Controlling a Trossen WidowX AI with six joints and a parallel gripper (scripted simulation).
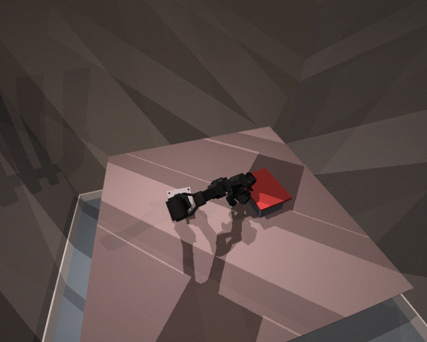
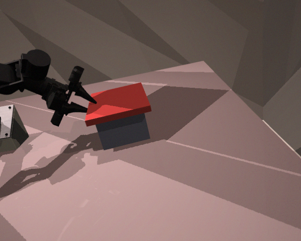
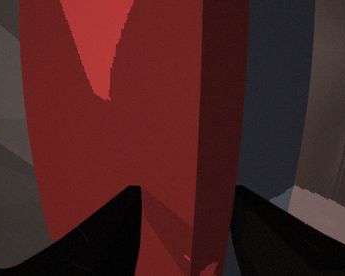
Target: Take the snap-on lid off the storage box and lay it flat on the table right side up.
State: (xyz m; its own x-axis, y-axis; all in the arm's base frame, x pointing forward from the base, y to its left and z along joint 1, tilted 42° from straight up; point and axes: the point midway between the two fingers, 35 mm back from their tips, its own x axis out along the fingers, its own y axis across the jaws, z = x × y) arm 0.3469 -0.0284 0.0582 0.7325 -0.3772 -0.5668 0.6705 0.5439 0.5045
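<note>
Right now the red lid is 70 mm ahead of my gripper tip, 10 mm to the left of it and 10 mm above it. The rest, counted from my gripper tip: storage box: 70 mm ahead, 50 mm below, 10 mm to the left.
</note>
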